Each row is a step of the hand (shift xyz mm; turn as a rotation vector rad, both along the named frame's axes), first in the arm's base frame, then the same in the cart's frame.
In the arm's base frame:
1: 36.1 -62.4 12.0 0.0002 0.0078 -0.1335
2: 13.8 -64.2 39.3 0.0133 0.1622 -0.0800
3: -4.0 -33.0 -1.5 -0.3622 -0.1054 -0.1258
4: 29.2 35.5 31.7 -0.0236 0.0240 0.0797
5: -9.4 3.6 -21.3 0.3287 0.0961 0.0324
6: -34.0 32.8 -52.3 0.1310 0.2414 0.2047
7: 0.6 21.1 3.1 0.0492 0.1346 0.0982
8: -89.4 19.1 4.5 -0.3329 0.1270 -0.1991
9: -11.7 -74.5 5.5 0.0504 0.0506 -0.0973
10: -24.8 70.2 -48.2 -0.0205 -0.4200 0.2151
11: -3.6 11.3 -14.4 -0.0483 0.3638 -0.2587
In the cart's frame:
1: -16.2 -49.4 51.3 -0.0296 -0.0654 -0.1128
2: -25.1 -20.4 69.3 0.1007 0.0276 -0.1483
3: -26.0 -13.9 15.4 -0.3484 0.1400 -0.1308
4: 52.6 12.9 13.8 0.0219 0.0695 0.0467
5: -9.4 -2.6 -21.5 0.2950 -0.1691 0.0519
6: -13.6 12.8 -67.9 0.3094 0.1299 0.0689
7: 15.9 11.4 -8.5 0.1524 0.0810 0.0199
8: -45.3 74.7 -27.3 -0.1864 0.1936 -0.3072
9: -58.2 -24.9 41.3 0.0433 -0.0615 -0.0944
10: 19.6 26.5 -82.3 -0.2494 -0.0771 0.3936
11: 1.7 0.6 -18.6 0.1529 0.0760 -0.4153

